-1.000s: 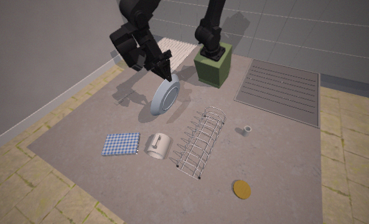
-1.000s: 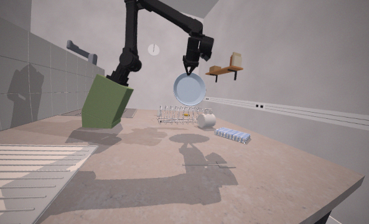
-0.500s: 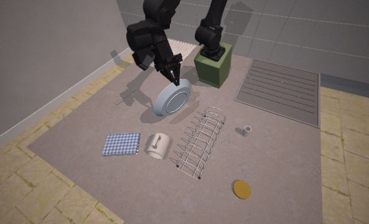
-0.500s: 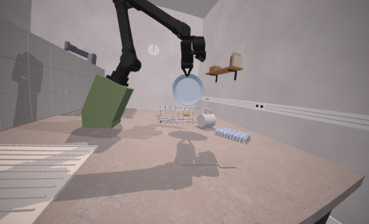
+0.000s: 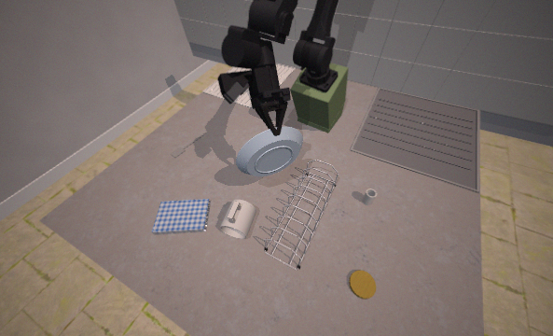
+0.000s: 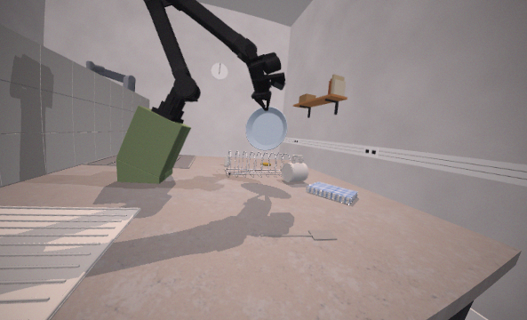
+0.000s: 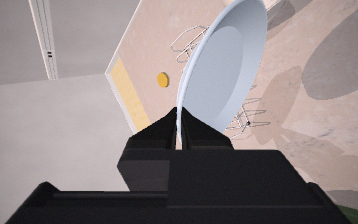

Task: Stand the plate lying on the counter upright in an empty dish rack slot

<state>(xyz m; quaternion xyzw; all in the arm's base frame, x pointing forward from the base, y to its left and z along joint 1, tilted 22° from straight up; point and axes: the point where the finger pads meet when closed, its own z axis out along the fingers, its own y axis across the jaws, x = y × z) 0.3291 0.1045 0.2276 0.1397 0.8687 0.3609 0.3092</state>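
Now: the pale blue plate 1 cm ahead of my hand, 1 cm to the right of it and 9 cm below it. Round my hand: grey drain mat (65 cm behind, 27 cm to the left, 32 cm below); disc (7 cm ahead, 35 cm to the left, 31 cm below); small white cup (18 cm behind, 25 cm to the left, 31 cm below).
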